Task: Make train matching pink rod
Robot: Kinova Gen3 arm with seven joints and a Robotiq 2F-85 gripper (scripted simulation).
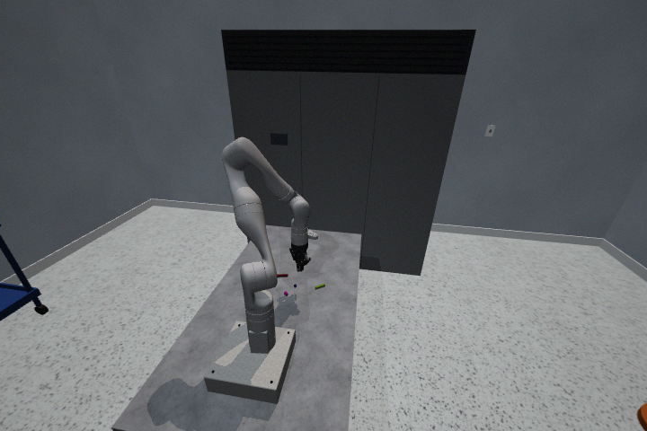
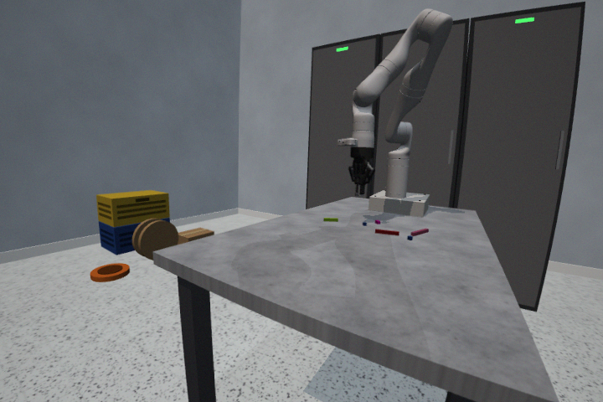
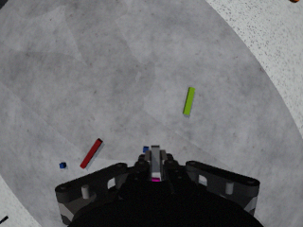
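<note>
Right now my hand is 100 mm to the left of the lime rod and 110 mm above it. The rest, counted from my hand: magenta rod: 60 mm behind, 60 mm to the left, 110 mm below; red rod: 70 mm ahead, 110 mm to the left, 110 mm below; grey rod: 10 mm below.
</note>
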